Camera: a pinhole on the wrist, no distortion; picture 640 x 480 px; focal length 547.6 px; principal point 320.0 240.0 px. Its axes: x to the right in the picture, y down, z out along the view. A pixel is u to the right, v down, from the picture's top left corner.
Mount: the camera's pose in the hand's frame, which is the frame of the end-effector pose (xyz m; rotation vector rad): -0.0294 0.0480 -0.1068 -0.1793 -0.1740 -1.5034
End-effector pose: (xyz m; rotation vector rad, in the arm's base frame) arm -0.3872 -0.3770 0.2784 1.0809 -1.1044 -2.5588
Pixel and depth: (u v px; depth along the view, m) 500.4 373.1 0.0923
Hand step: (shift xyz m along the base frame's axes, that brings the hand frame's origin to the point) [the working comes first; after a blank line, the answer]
In the camera's frame: 0.0304 0.0224 0.0923

0.0054 -0.0328 0.0260
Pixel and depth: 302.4 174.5 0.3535
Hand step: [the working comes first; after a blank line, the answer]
In the camera's frame: -0.0114 -0.0423 0.3535

-0.1231 0.0667 0.2445
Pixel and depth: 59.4 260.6 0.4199
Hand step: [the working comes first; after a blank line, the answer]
In the camera's frame: -0.1998 0.0158 0.4199

-0.1989 -0.0838 0.3666
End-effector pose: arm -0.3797 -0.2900 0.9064 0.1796 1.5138 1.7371
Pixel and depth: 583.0 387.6 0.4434
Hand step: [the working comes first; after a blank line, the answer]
In the camera's frame: 0.2130 0.1195 0.4434

0.1736 0.3477 0.0158
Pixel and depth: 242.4 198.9 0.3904
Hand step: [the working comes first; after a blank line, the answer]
In the camera's frame: -0.0553 -0.0293 0.3904

0.1058 0.1683 0.2610
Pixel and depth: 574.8 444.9 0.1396
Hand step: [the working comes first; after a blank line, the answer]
In the camera's frame: 0.0650 0.0522 0.1396

-0.0013 0.0508 0.0187
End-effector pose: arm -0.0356 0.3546 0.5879 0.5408 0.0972 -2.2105
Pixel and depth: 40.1 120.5 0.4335
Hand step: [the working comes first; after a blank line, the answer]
In the camera's frame: -0.2216 -0.0946 0.4335

0.2526 -0.1962 0.3382
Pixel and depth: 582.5 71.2 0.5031
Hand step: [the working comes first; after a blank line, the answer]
In the camera's frame: 0.2412 -0.1551 0.5031

-0.1196 0.0678 0.4585
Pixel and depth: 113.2 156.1 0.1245
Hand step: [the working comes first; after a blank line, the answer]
In the camera's frame: -0.0470 -0.0191 0.1245

0.1183 -0.0417 0.0386
